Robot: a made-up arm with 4 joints.
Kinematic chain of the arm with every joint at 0, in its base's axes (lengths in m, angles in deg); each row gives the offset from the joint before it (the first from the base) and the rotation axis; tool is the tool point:
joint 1: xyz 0 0 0.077 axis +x
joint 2: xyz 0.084 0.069 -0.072 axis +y
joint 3: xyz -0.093 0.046 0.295 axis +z
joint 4: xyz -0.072 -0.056 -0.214 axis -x
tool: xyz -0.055 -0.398 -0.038
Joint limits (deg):
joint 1: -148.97..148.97
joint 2: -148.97..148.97
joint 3: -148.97..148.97
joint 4: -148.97..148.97
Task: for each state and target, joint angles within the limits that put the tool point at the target. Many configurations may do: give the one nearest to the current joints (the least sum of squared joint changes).
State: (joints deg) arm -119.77 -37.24 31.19 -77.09
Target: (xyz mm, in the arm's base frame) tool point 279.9 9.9 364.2
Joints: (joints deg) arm -142.81 -51.91 41.87 -49.73
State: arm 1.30 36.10 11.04 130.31
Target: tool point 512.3 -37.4 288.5
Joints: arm 13.14 77.30 24.69 95.55
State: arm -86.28 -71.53 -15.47 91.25
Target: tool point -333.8 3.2 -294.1
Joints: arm -63.01 -80.97 -17.42 133.01
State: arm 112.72 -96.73 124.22 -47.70
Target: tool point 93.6 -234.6 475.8
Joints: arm 98.54 -92.22 148.97 -9.04
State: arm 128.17 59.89 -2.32 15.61
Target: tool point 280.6 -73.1 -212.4
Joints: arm 93.96 27.00 42.53 28.30
